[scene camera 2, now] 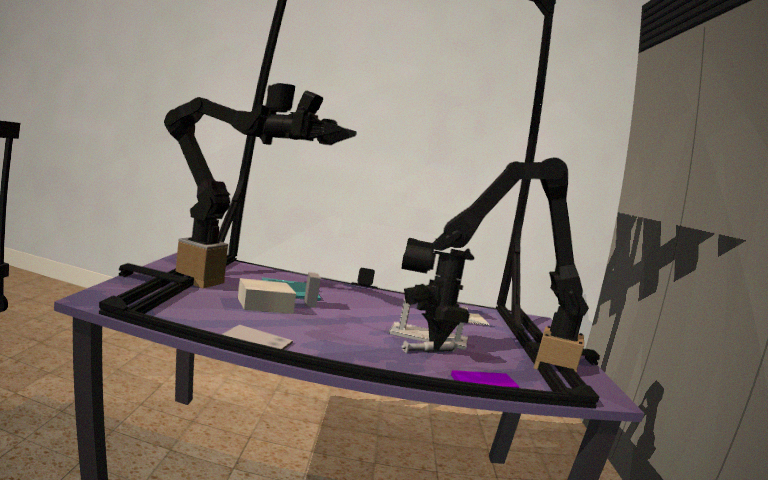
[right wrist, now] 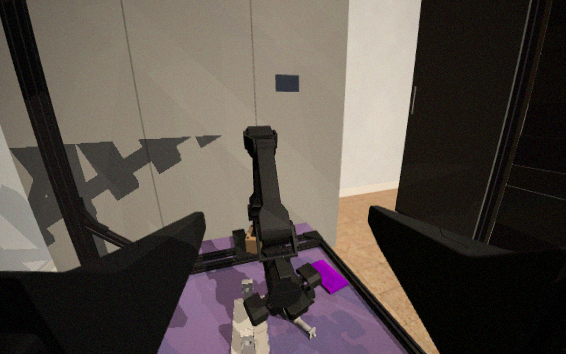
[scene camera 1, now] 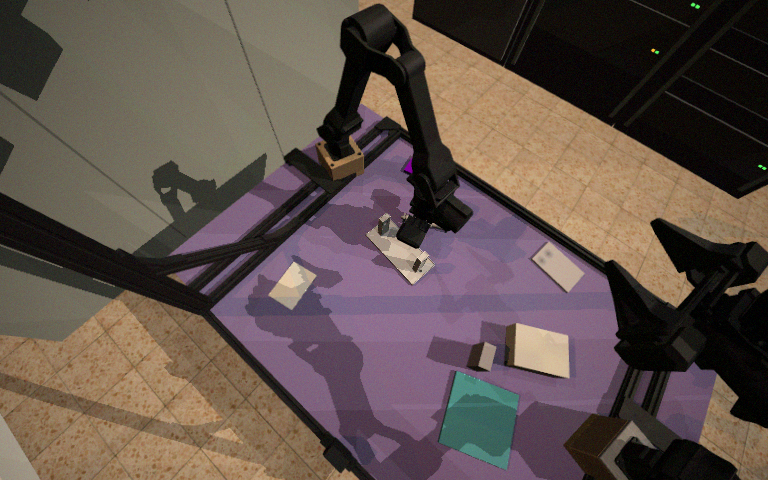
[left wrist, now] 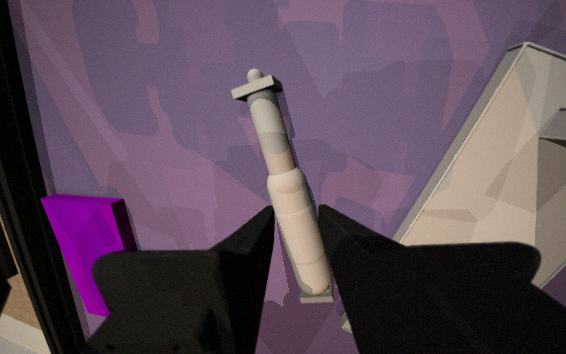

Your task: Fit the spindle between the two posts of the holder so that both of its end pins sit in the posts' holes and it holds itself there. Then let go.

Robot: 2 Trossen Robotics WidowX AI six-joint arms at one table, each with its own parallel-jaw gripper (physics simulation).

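Frame: origin at the left arm's base, x ahead, y left, z up, level; metres.
Seen in the pictures: left gripper, fingertip midpoint: [scene camera 2: 433,348] [scene camera 1: 421,222] [left wrist: 296,212]; right gripper, fingertip midpoint: [scene camera 2: 349,131] [right wrist: 287,216] [scene camera 1: 632,239]; left arm's base, link origin: [scene camera 2: 564,335] [scene camera 1: 339,149]; right arm's base, link origin: [scene camera 2: 203,241] [scene camera 1: 637,464].
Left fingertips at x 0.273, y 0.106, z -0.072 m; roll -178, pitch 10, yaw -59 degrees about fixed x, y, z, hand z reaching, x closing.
Note:
Offsets run from my left fingertips to a thing's middle.
The pale spindle {dx +0.007, dy +0.007, dz +0.005 m} [scene camera 2: 417,346] [left wrist: 291,215] [right wrist: 306,327] lies level at table height beside the holder, its thick part between my left fingers. A square collar and a round pin show at its far end in the left wrist view. My left gripper [scene camera 2: 437,346] [left wrist: 296,212] points down, shut on the spindle; its fingertips are hidden in scene camera 1. The holder {dx +0.038, dy -0.095, dz -0.002 m} [scene camera 1: 396,257] [scene camera 2: 419,333] [left wrist: 480,190] [right wrist: 240,320] stands on the table with two upright posts, and no spindle is between them. My right gripper [scene camera 1: 632,244] [scene camera 2: 352,134] is open and empty, high above the table.
A purple block {dx -0.139, dy +0.111, dz -0.002 m} [scene camera 2: 484,378] [left wrist: 82,250] [right wrist: 330,276] lies near the table edge. A cream box {dx +0.407, dy +0.040, dz +0.018 m} [scene camera 1: 540,349] [scene camera 2: 266,295], a small upright block {dx +0.350, dy -0.083, dz +0.032 m} [scene camera 1: 482,356] [scene camera 2: 312,289] and a teal plate {dx +0.449, dy -0.149, dz -0.002 m} [scene camera 1: 478,418] are farther off. Pale plates {dx +0.285, dy +0.251, dz -0.004 m} [scene camera 1: 557,266] {dx -0.010, dy -0.371, dz -0.005 m} [scene camera 1: 292,284] lie either side of the holder.

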